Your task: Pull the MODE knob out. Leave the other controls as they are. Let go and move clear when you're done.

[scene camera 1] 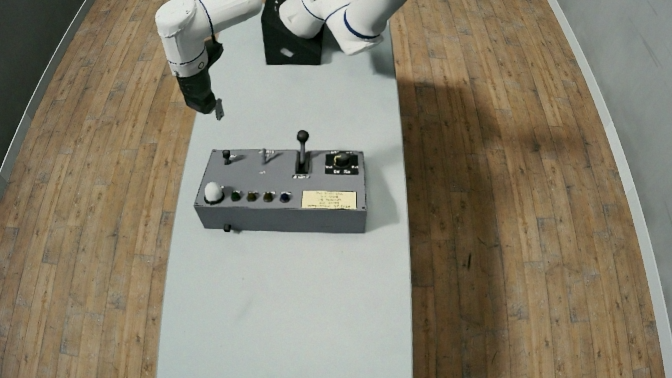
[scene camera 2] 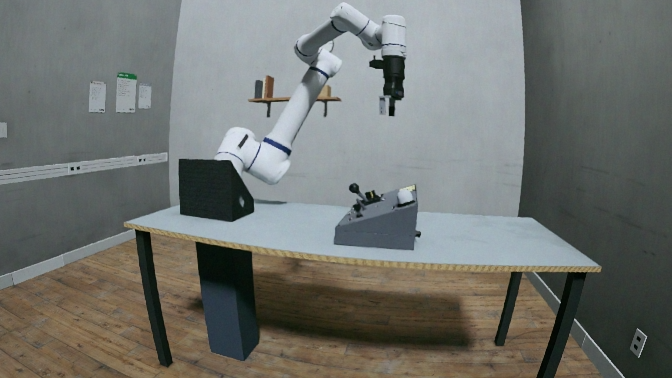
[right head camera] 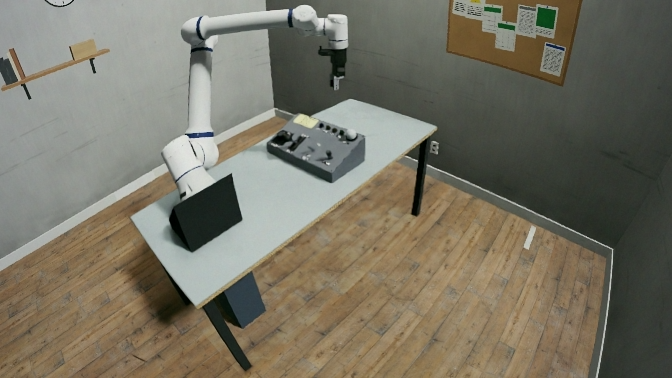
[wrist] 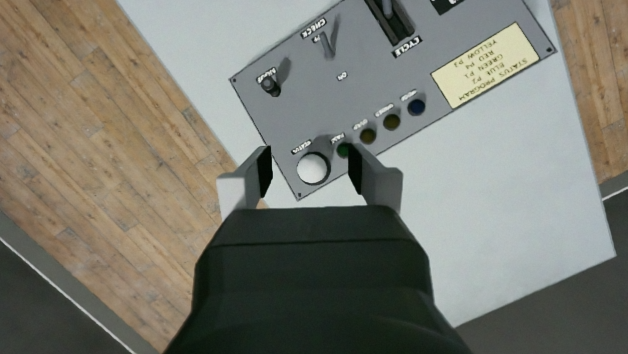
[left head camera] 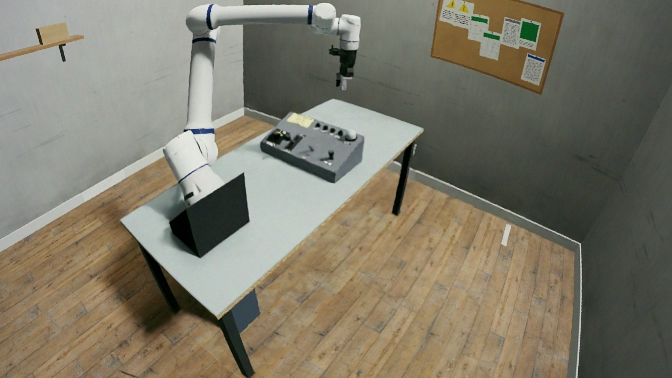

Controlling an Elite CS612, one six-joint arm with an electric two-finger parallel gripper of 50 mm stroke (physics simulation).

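Places are measured from the arm's base along level axes (x ahead, y left, z up), in centimetres.
Where they show: gripper, fingertip midpoint: [scene camera 1: 212, 113] [scene camera 2: 387, 115] [right head camera: 334, 87] [wrist: 310, 160] [left head camera: 340, 88]; arm's base, link origin: [scene camera 1: 298, 19] [scene camera 2: 221, 181] [right head camera: 200, 196] [left head camera: 206, 196].
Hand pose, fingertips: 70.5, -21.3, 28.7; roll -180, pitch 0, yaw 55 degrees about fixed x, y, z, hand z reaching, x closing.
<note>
Each offset is from my fingertips to the top centre of the thing, as dx, dy, dz. "*": to the spot under its first point.
A small black knob @(-8.9, -2.3, -29.9) [left head camera: 330, 154] [right head camera: 328, 155] [scene camera 1: 226, 156] [scene camera 2: 357, 207] [wrist: 270, 85] stands up from a front corner of the grey sloped control box [left head camera: 305, 163] [right head camera: 302, 164] [scene camera 1: 285, 220] [scene camera 2: 377, 235] [wrist: 300, 110]. The label beside it is blurred and may read MODE. My gripper [left head camera: 341, 83] [right head camera: 336, 83] [scene camera 1: 219, 109] [scene camera 2: 387, 106] [wrist: 310, 160] is open and empty, high above the box and apart from it. In the wrist view the white STATUS dome @(* +6.3, -4.1, -24.2) [wrist: 312, 168] shows far below, between the fingers.
The box also bears a CHECK toggle @(-8.3, +9.7, -30.5) [scene camera 1: 263, 156] [wrist: 327, 46], a ball-topped CYCLE lever @(-11.8, +22.0, -26.6) [scene camera 1: 302, 136] [scene camera 2: 354, 188], a rotary selector @(-5.3, +33.5, -30.7) [scene camera 1: 342, 160], several small round buttons and a yellow note @(* +10.2, +28.8, -29.0) [scene camera 1: 329, 199] [wrist: 485, 65]. A small black part @(* +13.2, -2.3, -38.6) [scene camera 1: 227, 228] [scene camera 2: 418, 234] sticks out of its back.
</note>
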